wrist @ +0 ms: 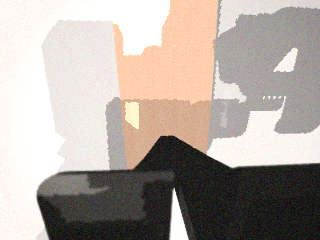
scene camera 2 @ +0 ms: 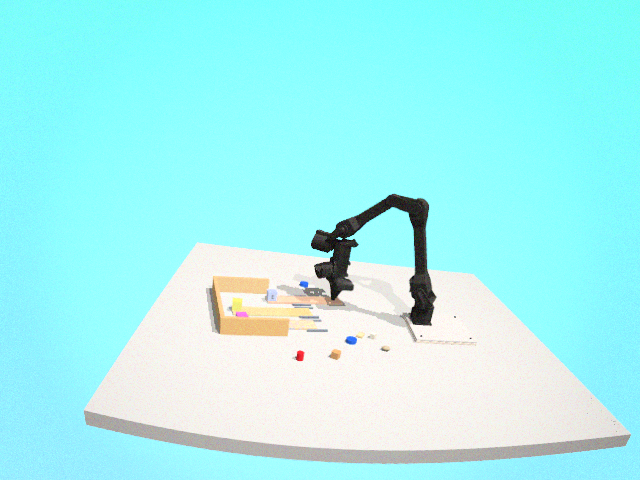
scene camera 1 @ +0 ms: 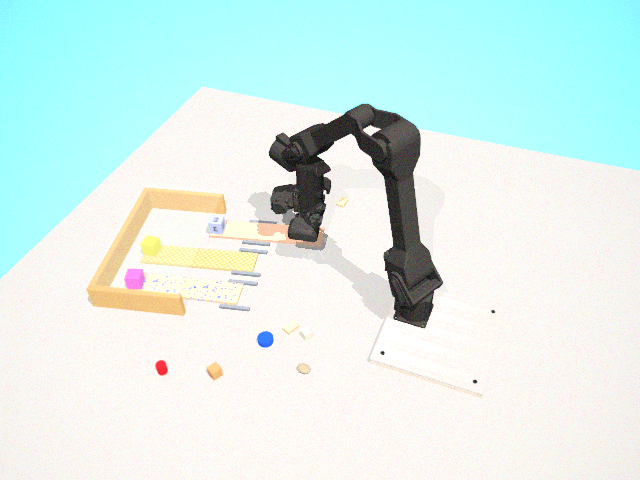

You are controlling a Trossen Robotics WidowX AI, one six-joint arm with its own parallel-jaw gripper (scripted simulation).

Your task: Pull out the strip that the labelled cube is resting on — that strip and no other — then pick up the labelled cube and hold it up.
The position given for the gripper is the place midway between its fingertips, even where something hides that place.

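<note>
Gripper [scene camera 1: 310,235], [wrist: 166,142], [scene camera 2: 332,299], visible.
</note>
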